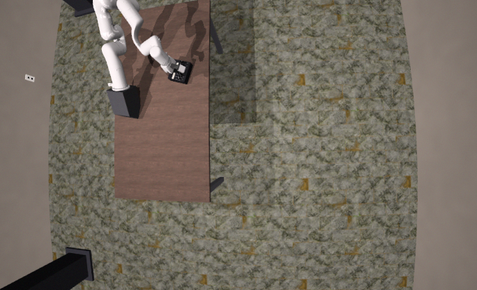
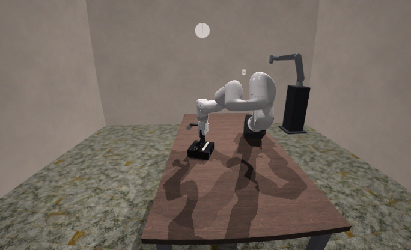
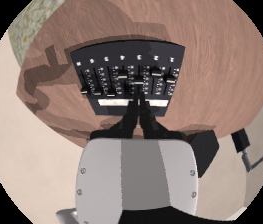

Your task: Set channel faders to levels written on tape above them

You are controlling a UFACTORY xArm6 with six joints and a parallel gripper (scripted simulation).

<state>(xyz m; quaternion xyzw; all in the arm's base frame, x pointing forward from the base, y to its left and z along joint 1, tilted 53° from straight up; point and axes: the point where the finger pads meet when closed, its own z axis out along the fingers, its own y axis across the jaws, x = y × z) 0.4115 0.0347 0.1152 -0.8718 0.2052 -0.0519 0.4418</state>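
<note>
Right now the fader cap is 30 mm below my hand, 30 mm ahead of it and 10 mm to the right of it.
</note>
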